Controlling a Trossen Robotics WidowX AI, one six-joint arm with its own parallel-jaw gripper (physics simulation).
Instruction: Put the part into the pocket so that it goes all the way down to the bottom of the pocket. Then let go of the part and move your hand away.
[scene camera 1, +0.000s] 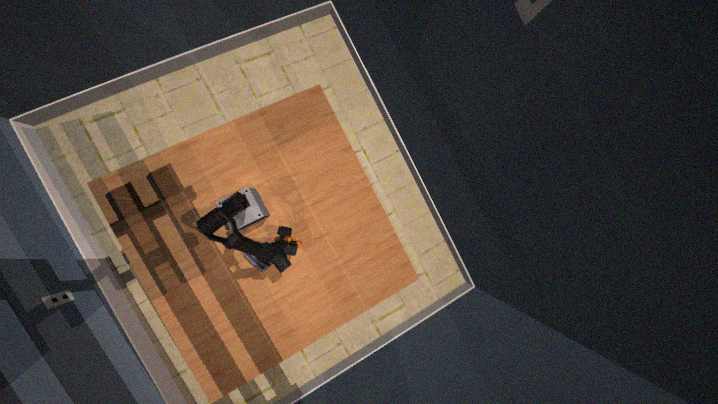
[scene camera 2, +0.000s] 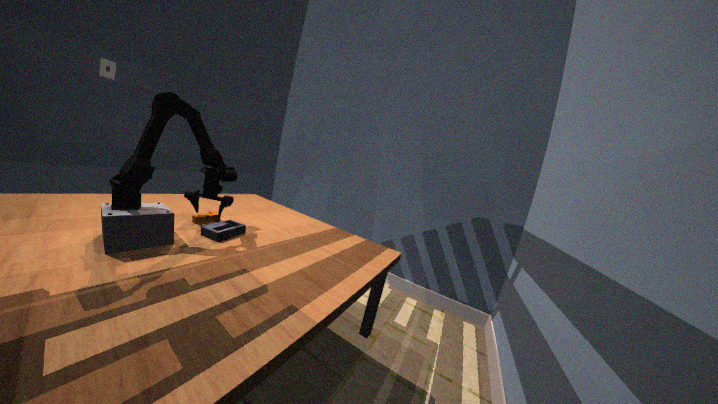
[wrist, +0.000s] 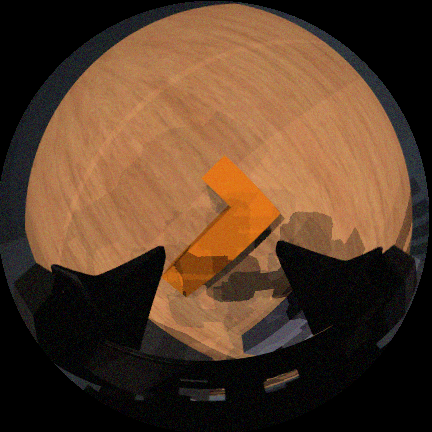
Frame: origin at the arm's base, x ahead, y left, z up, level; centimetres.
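Seen in the pictures: gripper, fingertip midpoint: (scene camera 1: 288, 241) (scene camera 2: 208, 214) (wrist: 221, 249); arm's base, origin of the base link: (scene camera 1: 241, 202) (scene camera 2: 125, 207).
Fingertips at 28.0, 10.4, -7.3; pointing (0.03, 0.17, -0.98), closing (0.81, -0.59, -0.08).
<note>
Offsets run from my fingertips to a thing's top centre, as dx, dy, dz. Level surfaces: height alone.
The orange L-shaped part @(-0.6, +1.7, -0.2) (scene camera 1: 299, 243) (scene camera 2: 204, 218) (wrist: 250, 204) lies flat on the table. Its long leg runs down-left between the fingertips in the wrist view, and its short leg points up-left. My gripper (scene camera 1: 286, 246) (scene camera 2: 208, 214) (wrist: 221, 249) is open and empty, pointing down, low over the part, with one fingertip on each side of it. Whether the tips touch the part I cannot tell. The dark blue-grey pocket block @(+0.8, -16.9, +0.5) (scene camera 1: 259, 266) (scene camera 2: 215, 235) (wrist: 265, 328) stands beside the part. Its pocket looks empty in scene camera 2; the arm partly covers the block in scene camera 1.
The grey base box (scene camera 1: 257, 207) (scene camera 2: 138, 232) of the arm stands on the wooden table @(dz -3.2) (scene camera 1: 341, 200) (scene camera 2: 281, 221) (wrist: 150, 100), left of the pocket block in scene camera 2. The table's edge and a dark leg (scene camera 2: 372, 306) show at the right there. Shadows stripe the table.
</note>
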